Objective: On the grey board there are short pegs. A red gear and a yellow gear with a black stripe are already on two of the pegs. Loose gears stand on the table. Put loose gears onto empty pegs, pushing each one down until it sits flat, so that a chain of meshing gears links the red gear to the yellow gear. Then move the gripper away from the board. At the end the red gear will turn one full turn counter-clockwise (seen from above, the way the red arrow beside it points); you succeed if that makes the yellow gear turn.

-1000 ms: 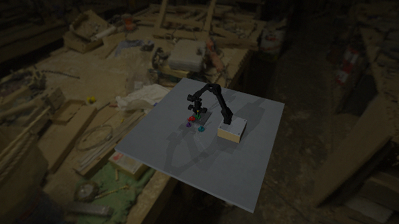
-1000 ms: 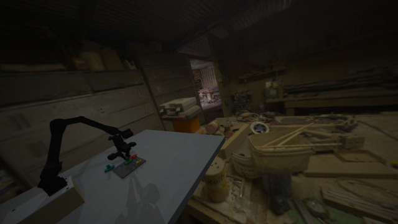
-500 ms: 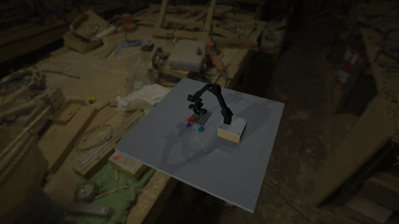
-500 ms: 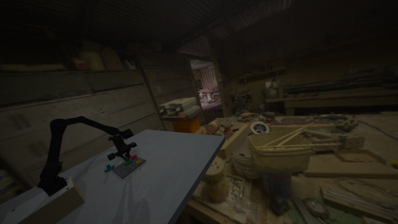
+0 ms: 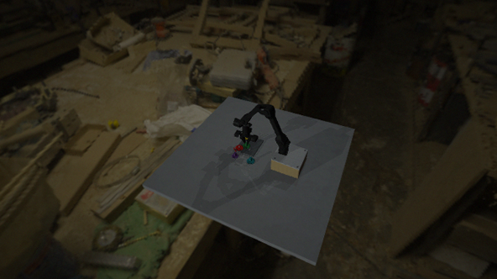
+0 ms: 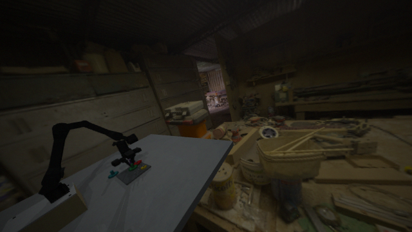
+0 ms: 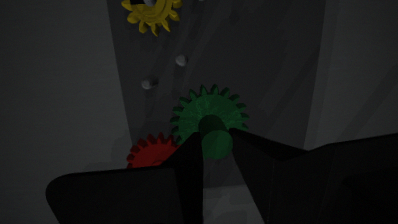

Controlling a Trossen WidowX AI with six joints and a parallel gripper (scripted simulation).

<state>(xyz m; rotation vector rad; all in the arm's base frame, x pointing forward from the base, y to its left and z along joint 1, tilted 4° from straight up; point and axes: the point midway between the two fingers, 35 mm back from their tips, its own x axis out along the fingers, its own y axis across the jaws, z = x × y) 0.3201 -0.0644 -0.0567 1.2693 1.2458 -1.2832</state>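
My gripper tip is now 10 mm above the green gear. Round my gripper tip: grey board: 30 mm to the right, 30 mm below, 20 mm behind; red gear: 50 mm ahead, 40 mm to the left, 30 mm below; yellow gear: 90 mm to the right, 30 mm ahead, 20 mm below.
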